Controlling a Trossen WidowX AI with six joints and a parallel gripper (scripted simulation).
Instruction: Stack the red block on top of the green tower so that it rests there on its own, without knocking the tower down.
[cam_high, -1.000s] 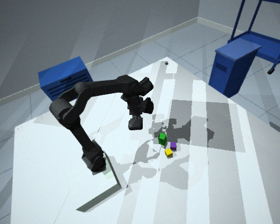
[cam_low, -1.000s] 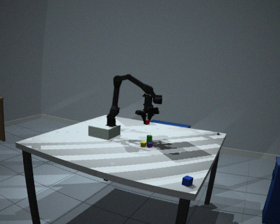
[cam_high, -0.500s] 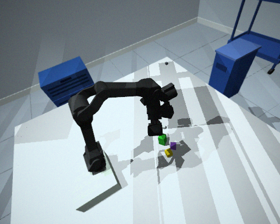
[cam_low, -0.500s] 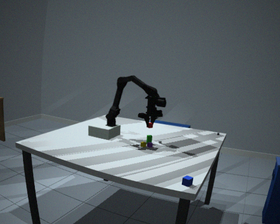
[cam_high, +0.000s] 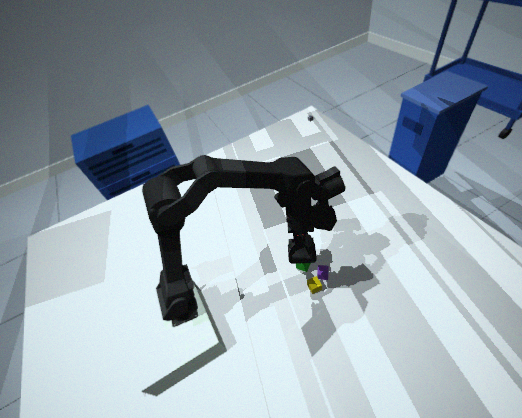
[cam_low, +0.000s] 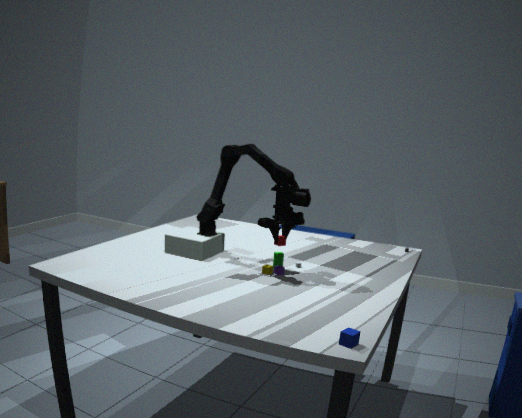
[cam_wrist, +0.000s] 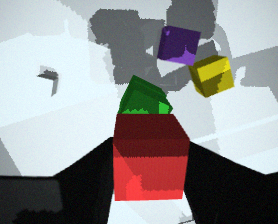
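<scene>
My gripper tip is 40 mm short of the purple block, 50 mm to the left of it and 90 mm above it. From my gripper tip the other things lie so: blue block: 510 mm ahead, 470 mm to the right, 90 mm below; red block: 10 mm above; yellow block: 80 mm to the right, 90 mm below.
</scene>
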